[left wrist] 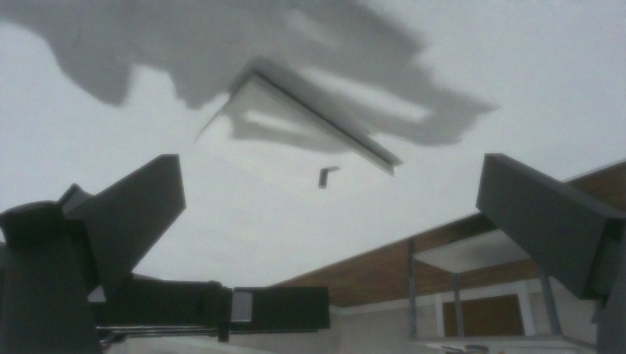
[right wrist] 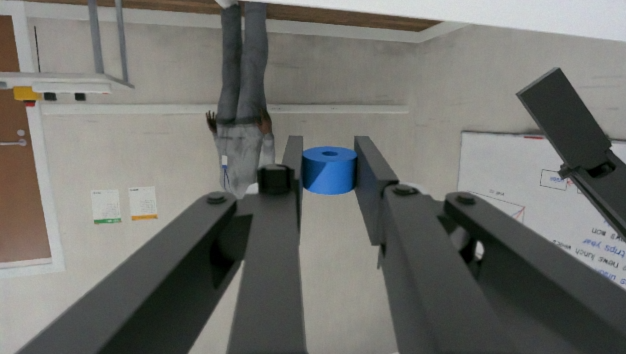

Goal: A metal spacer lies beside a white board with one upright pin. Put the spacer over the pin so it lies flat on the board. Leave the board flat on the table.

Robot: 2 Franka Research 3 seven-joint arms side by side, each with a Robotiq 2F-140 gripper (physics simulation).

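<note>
The white board [left wrist: 280, 160] lies flat on the table in the left wrist view, with its upright dark pin [left wrist: 323, 178] bare. The spacer [right wrist: 330, 172], a blue cylinder with a central hole, is held between the fingertips of my right gripper [right wrist: 328, 159] in the right wrist view, away from the board, which does not show there. My right gripper also shows side-on at the lower left of the left wrist view, its fingertips beside the table edge in the picture. My left gripper [left wrist: 331, 181] is open and empty, its fingers spread on either side of the pin in view.
The white table [left wrist: 240, 225] ends at an edge toward the lower right of the left wrist view, with wood floor [left wrist: 360, 280] beyond. One dark finger of the other arm [right wrist: 565, 120] stands at the right of the right wrist view. A person [right wrist: 242, 145], wall and whiteboard [right wrist: 492, 170] are behind.
</note>
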